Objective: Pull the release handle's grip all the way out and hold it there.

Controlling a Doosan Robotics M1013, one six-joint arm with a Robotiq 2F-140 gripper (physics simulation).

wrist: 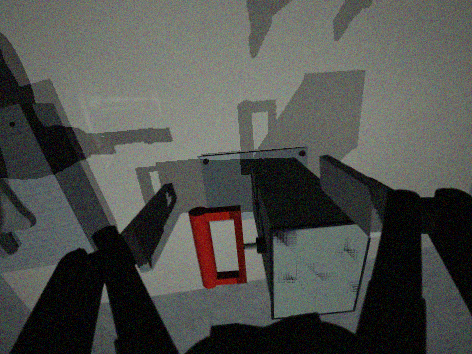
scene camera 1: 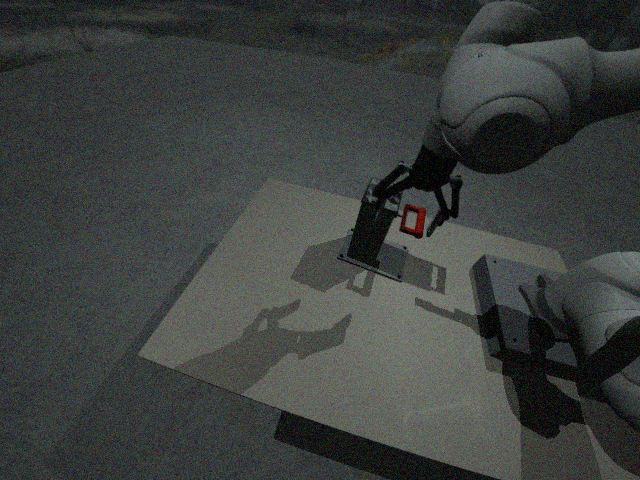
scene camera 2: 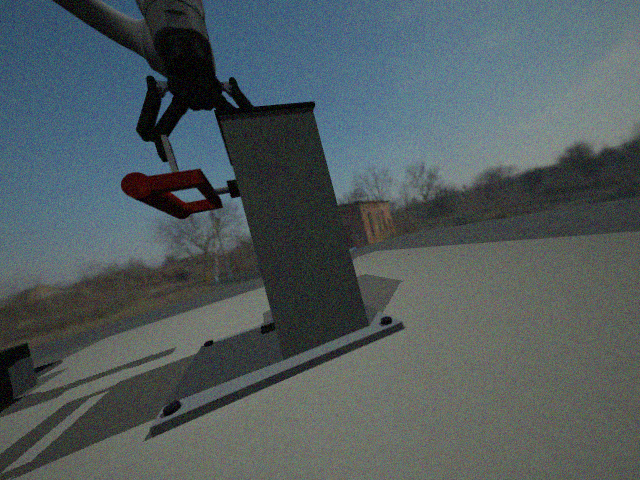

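Observation:
The red release handle (scene camera 1: 421,222) (scene camera 2: 170,180) (wrist: 202,250) is a rectangular loop with a thick outer grip bar. A short thin rod (scene camera 2: 222,190) (wrist: 250,245) joins it to the side of a dark upright post (scene camera 1: 368,232) (scene camera 2: 294,222) (wrist: 320,270). My gripper (scene camera 1: 405,219) (scene camera 2: 214,149) (wrist: 247,185) is open, with nothing held. In the wrist view, one finger is left of the grip bar and the other is at the post's far side, so handle and post lie between them. In scene camera 2, the post hides the far finger.
The post stands on a bolted base plate (scene camera 1: 395,260) (scene camera 2: 222,361) (wrist: 225,180) on a pale table top (scene camera 1: 310,372) (scene camera 2: 491,361) (wrist: 200,60). A grey block (scene camera 1: 509,281) (scene camera 2: 23,369) (wrist: 55,220) stands on the handle's side, by the arm's base (scene camera 1: 604,304).

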